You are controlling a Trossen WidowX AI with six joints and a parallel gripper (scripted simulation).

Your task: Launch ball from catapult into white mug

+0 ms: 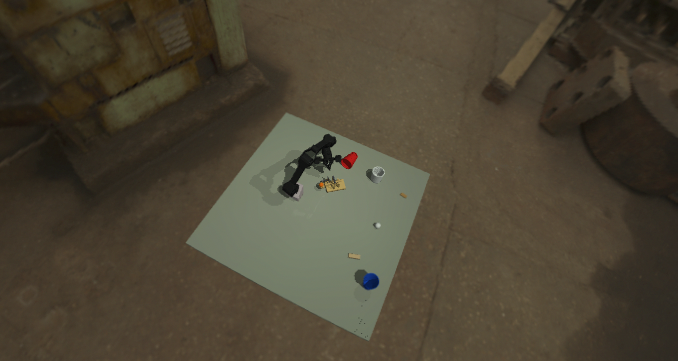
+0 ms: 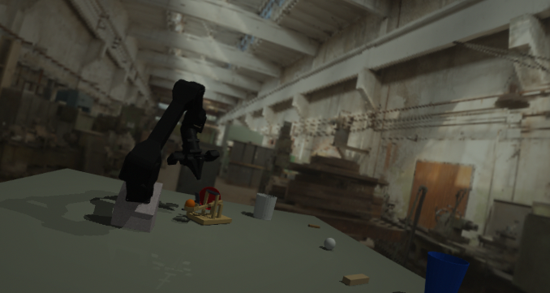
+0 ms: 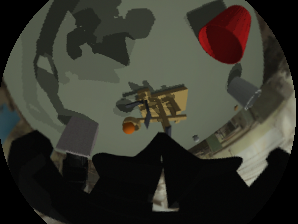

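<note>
Right now the orange ball is 9 cm to the right of my gripper tip, 7 cm below it and 2 cm behind it. The rest, counted from my gripper tip: white mug (32 cm ahead, 16 cm to the left, 10 cm below); then white ball (45 cm ahead, 20 cm to the right, 11 cm below); then catapult (8 cm below, 5 cm to the right, 2 cm ahead).
</note>
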